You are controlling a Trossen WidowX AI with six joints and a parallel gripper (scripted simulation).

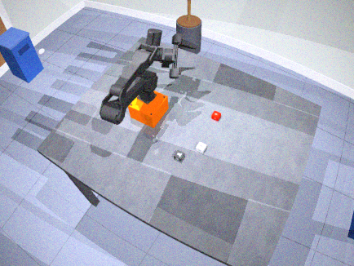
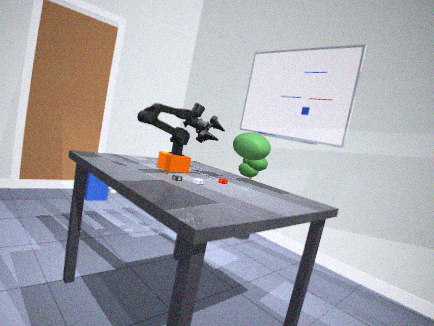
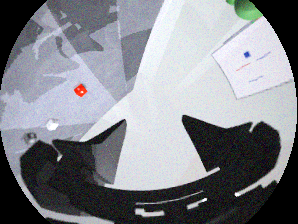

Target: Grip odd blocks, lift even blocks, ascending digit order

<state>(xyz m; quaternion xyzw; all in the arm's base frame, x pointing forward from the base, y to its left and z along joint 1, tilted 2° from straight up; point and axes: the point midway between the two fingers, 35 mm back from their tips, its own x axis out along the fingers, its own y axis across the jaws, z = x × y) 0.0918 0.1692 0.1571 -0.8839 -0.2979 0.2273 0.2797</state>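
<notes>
The red block lies 22 cm below my gripper tip, 15 cm ahead of it and 5 cm to the right of it. From my gripper tip the other things lie so: dark grey block: 31 cm to the right, 22 cm below, 14 cm ahead; white block: 22 cm to the right, 22 cm below, 19 cm ahead.
</notes>
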